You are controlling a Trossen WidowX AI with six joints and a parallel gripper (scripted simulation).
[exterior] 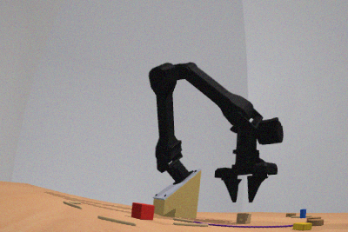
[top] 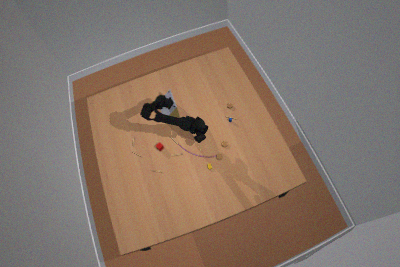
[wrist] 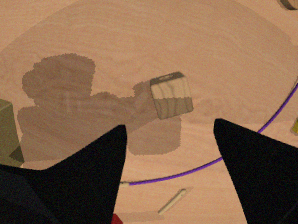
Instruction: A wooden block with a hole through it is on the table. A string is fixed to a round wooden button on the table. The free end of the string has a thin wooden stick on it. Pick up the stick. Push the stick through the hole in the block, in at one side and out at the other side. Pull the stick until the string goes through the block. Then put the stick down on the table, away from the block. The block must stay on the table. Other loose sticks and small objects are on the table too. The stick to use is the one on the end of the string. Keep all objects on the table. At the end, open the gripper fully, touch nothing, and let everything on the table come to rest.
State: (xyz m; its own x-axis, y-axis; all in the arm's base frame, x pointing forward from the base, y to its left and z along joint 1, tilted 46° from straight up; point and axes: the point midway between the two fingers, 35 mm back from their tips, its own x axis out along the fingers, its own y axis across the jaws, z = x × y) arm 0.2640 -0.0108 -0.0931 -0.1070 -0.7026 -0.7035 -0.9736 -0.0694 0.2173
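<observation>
Right now my gripper tip is 5 cm above the wooden block and 1 cm to the right of it. The rest, counted from my gripper tip: yellow piece: 23 cm ahead, 5 cm below, 1 cm to the right; thin wooden stick: 13 cm to the right, 6 cm below, 5 cm behind; round wooden button: 20 cm ahead, 8 cm to the left, 5 cm below.
</observation>
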